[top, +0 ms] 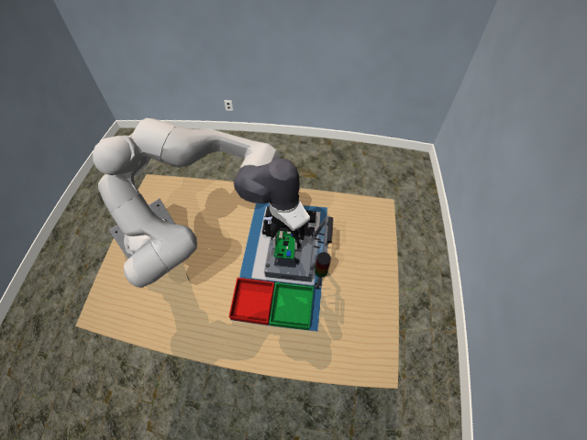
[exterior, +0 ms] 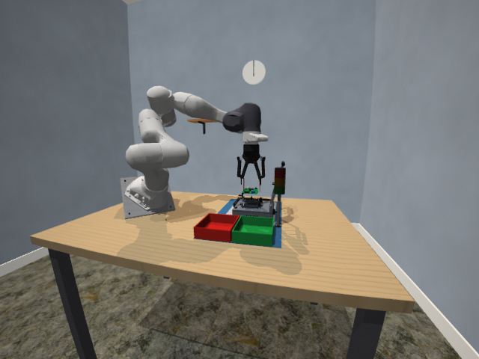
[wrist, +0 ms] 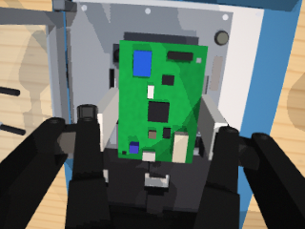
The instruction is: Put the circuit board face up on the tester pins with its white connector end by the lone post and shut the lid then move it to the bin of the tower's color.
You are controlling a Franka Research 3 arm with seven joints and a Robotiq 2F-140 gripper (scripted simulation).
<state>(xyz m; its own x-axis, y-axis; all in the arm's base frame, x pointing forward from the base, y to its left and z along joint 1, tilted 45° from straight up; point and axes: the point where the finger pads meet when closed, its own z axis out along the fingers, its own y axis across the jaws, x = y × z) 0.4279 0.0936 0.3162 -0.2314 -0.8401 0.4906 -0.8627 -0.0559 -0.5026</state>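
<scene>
Right now the green circuit board is 20 mm below my hand. From my hand the other things lie so: tester plate 10 mm ahead, 80 mm below; then clear lid 120 mm ahead, 30 mm to the right, 30 mm above; then green bin 10 mm behind, 210 mm to the right, 140 mm below.
</scene>
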